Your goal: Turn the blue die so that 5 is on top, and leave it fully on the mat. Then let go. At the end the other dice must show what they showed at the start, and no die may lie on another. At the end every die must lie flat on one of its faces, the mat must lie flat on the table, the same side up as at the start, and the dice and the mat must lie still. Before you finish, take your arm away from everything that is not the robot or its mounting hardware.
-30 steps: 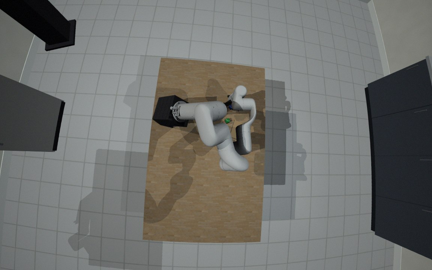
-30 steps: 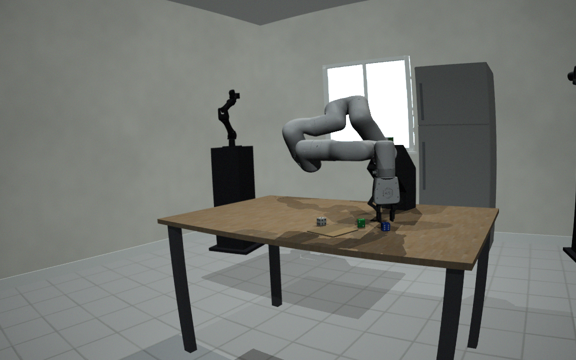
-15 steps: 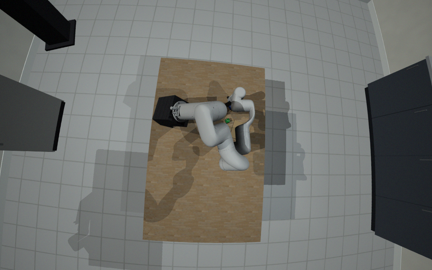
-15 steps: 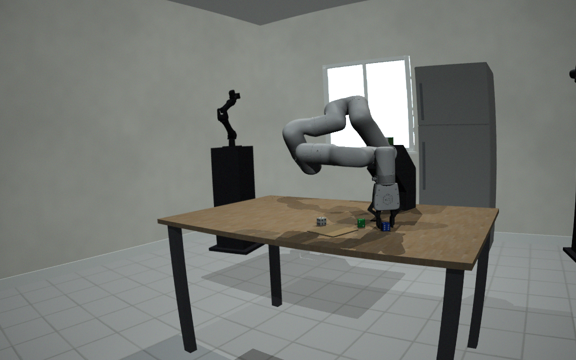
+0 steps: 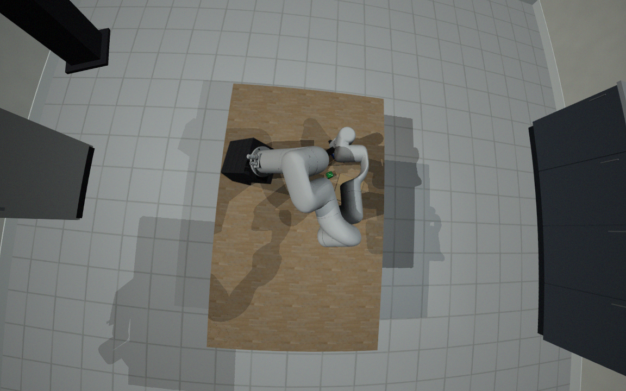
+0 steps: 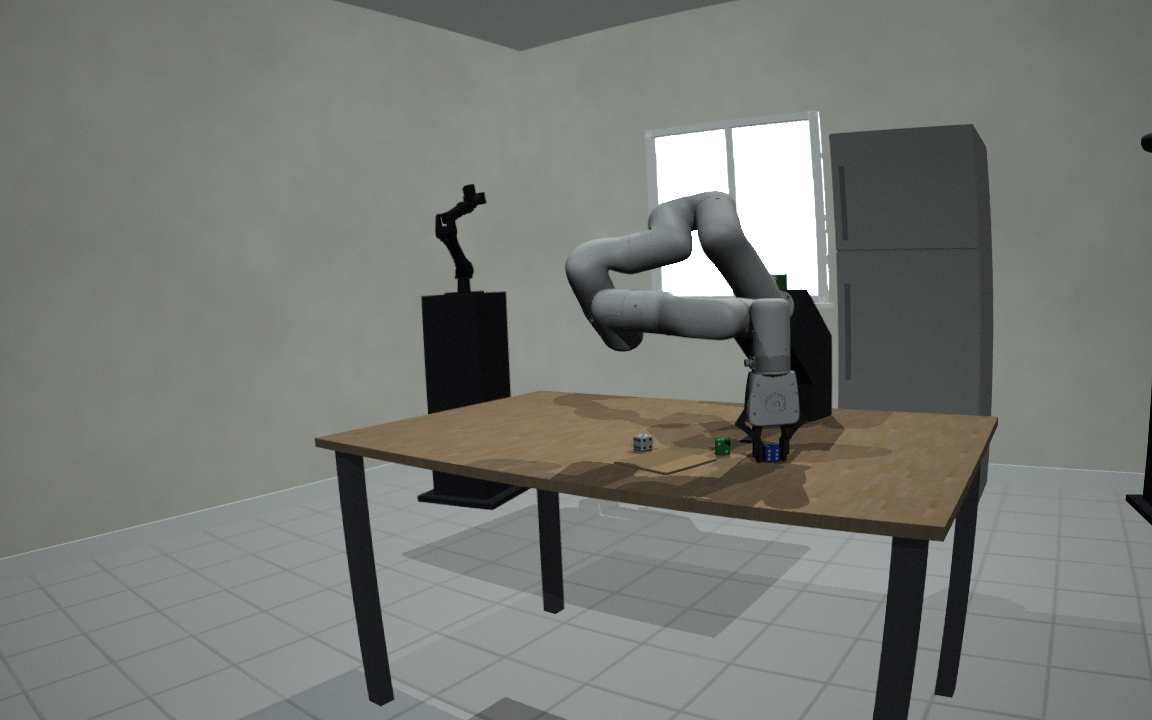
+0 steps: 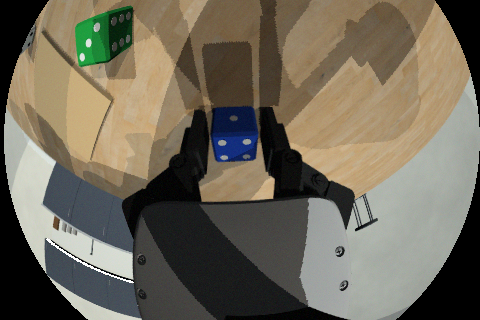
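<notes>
Now: hand 10 mm above the blue die. The rest, counted from my hand: white die: 60 mm behind, 280 mm to the right, 10 mm below; tan mat: 40 mm ahead, 200 mm to the right, 20 mm below; green die: 50 mm behind, 110 mm to the right, 10 mm below.
</notes>
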